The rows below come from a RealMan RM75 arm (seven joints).
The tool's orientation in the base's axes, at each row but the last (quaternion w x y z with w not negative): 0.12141 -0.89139 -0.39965 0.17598; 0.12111 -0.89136 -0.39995 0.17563; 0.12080 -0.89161 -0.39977 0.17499; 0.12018 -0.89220 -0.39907 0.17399; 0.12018 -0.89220 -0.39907 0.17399; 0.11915 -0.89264 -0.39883 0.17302; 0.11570 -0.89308 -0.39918 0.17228; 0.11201 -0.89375 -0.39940 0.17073; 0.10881 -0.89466 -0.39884 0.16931
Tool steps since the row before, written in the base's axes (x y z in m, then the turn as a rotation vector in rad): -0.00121 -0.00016 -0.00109 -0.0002 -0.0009 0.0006; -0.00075 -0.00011 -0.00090 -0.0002 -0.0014 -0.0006; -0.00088 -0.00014 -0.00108 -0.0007 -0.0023 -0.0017; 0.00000 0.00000 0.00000 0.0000 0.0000 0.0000; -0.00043 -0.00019 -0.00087 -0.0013 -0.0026 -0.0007; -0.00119 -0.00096 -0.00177 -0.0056 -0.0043 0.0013; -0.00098 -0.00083 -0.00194 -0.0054 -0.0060 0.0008; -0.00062 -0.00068 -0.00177 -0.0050 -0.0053 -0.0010; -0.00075 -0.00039 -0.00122 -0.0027 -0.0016 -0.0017
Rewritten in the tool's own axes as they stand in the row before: -0.00063 -0.00032 0.00148 -0.0009 0.0002 -0.0005; -0.00035 -0.00011 0.00112 -0.0011 0.0010 0.0005; -0.00042 -0.00012 0.00133 -0.0018 0.0016 0.0017; 0.00000 0.00000 0.00000 0.0000 0.0000 0.0000; -0.00022 0.00014 0.00095 -0.0026 0.0011 0.0010; -0.00108 0.00045 0.00202 -0.0070 -0.0014 0.0008; -0.00082 0.00055 0.00211 -0.0080 0.0000 0.0010; -0.00052 0.00062 0.00182 -0.0069 0.0004 0.0026; -0.00050 0.00015 0.00139 -0.0025 -0.0002 0.0025
